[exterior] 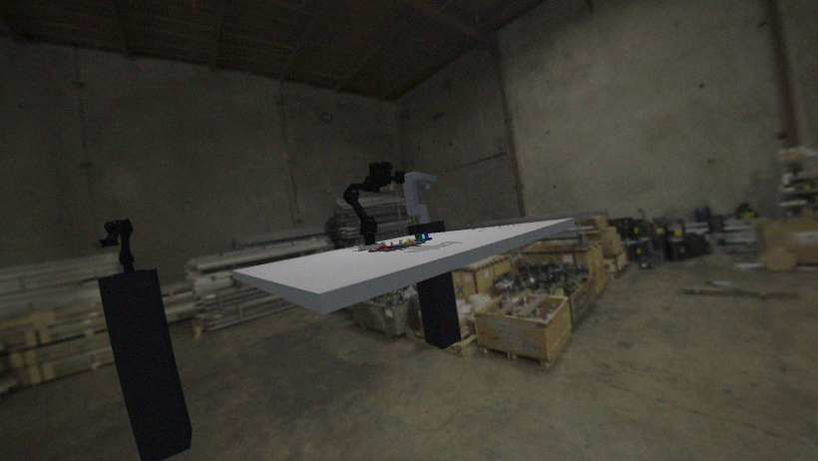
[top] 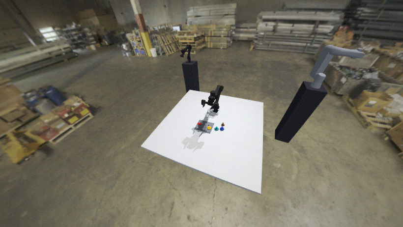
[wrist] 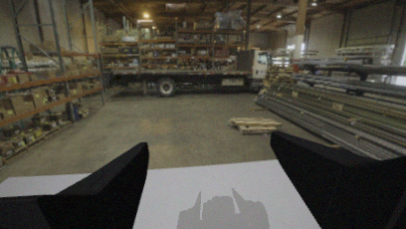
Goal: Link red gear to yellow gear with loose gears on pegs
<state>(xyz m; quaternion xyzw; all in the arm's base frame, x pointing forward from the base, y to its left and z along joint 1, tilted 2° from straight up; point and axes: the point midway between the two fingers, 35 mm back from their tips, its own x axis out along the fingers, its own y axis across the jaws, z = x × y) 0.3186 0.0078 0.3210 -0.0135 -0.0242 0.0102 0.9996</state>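
Right now my gripper tip is 330 mm above the brown gear, 160 mm to the right of it and 140 mm past it. Round my gripper tip: teal gear 330 mm below, 110 mm to the left, 40 mm behind; then yellow gear 330 mm below, 20 mm to the left, 20 mm behind; then red gear 330 mm below, 120 mm to the right, 30 mm behind.
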